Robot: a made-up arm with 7 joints.
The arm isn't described. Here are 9 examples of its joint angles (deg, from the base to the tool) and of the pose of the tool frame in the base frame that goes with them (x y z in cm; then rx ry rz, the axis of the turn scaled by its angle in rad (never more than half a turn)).
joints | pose
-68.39 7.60 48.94 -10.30 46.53 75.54 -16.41 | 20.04 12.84 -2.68 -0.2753 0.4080 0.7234
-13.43 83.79 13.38 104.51 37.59 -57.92 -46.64 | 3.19 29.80 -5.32 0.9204 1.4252 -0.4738
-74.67 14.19 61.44 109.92 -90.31 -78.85 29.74 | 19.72 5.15 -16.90 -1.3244 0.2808 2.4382
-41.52 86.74 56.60 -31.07 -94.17 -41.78 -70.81 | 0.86 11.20 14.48 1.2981 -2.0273 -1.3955
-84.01 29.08 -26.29 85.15 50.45 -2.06 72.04 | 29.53 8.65 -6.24 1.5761 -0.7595 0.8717
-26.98 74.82 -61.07 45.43 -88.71 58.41 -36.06 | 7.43 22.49 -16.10 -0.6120 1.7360 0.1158
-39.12 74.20 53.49 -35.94 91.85 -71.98 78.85 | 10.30 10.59 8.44 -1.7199 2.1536 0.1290
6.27 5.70 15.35 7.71 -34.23 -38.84 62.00 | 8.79 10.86 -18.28 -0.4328 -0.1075 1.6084
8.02 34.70 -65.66 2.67 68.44 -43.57 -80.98 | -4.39 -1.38 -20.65 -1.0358 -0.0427 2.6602
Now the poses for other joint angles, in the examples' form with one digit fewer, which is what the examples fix.
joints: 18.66 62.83 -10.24 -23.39 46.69 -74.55 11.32
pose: 4.0 7.7 -12.1 0.856 -0.927 -1.497
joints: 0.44 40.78 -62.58 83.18 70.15 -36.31 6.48
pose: -7.0 18.4 -23.5 1.256 1.124 -2.144
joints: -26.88 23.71 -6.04 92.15 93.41 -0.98 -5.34
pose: 7.6 14.1 -26.8 1.707 1.345 -1.102
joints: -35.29 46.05 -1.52 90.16 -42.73 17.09 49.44
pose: 10.6 22.2 -19.8 0.329 1.181 1.662
